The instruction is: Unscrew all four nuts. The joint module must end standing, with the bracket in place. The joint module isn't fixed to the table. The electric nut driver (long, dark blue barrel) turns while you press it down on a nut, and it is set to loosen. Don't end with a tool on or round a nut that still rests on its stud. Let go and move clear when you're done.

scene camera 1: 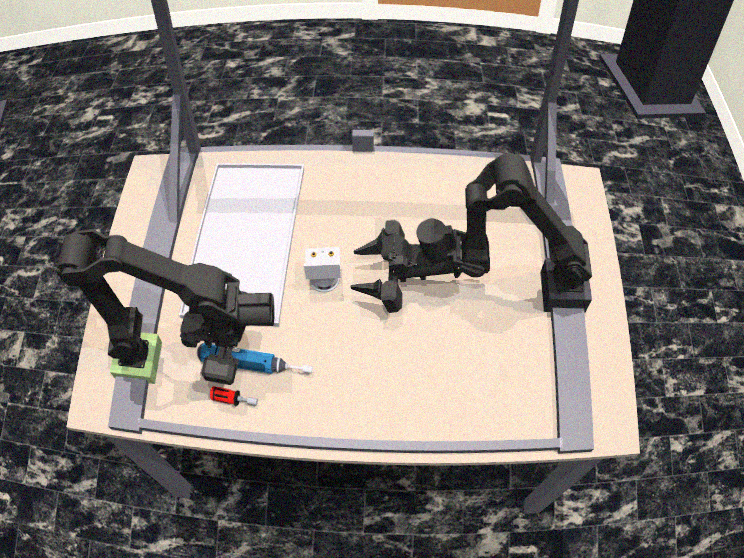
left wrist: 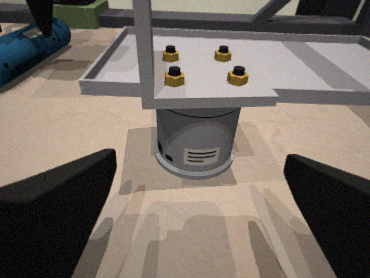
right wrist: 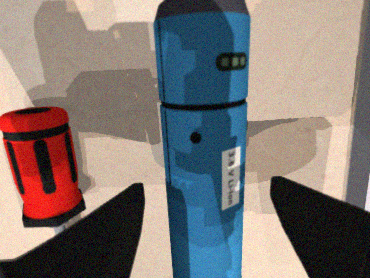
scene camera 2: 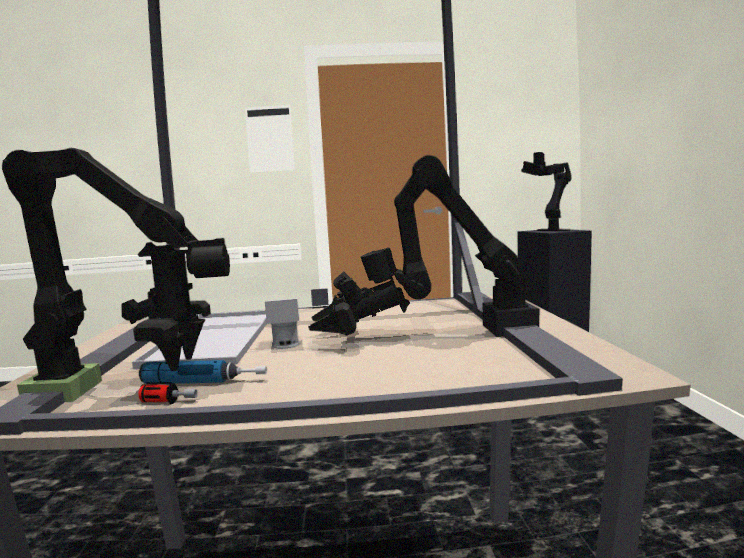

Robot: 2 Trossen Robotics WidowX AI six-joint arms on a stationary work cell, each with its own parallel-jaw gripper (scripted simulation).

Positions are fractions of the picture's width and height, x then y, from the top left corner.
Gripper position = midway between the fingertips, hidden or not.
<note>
I see my left gripper (scene camera 1: 0.47, 0.48), my right gripper (scene camera 2: 0.24, 0.65), a blue electric nut driver (scene camera 2: 0.29, 0.67), a grey bracket (scene camera 1: 0.42, 0.48), a shallow tray (scene camera 1: 0.33, 0.41), a joint module (left wrist: 0.53, 0.52) and a front rail (scene camera 2: 0.37, 0.74).
The blue electric nut driver also shows in scene camera 1 (scene camera 1: 0.34, 0.65) and in the right wrist view (right wrist: 0.55, 0.22). The grey bracket also shows in scene camera 2 (scene camera 2: 0.39, 0.56). The shallow tray is seen too in the left wrist view (left wrist: 0.81, 0.25) and in scene camera 2 (scene camera 2: 0.31, 0.60). The right wrist view misses the grey bracket: it is out of frame. The right wrist view does not show the joint module: it is out of frame.
</note>
